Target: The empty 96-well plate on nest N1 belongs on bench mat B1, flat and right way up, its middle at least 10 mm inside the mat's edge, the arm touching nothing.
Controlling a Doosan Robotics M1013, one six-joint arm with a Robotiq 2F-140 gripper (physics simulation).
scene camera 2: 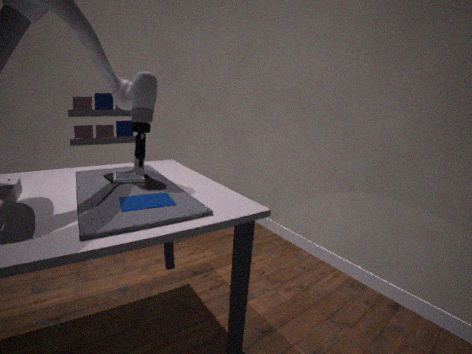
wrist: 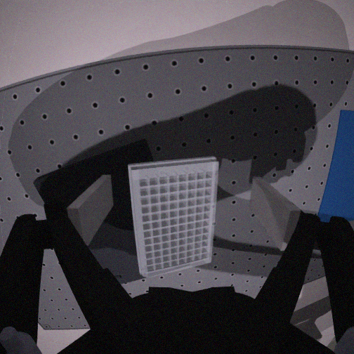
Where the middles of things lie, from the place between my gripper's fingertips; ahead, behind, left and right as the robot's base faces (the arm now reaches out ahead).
I see my gripper 40 mm past the 96-well plate (wrist: pixel 173 201), 10 mm to the right of it and 10 mm above it. Also, from my hand: blue bench mat B1 (scene camera 2: pixel 129 203): 50 mm behind, 260 mm to the right, 30 mm below; dark nest N1 (wrist: pixel 113 245): 40 mm behind, 70 mm to the left, 20 mm below.
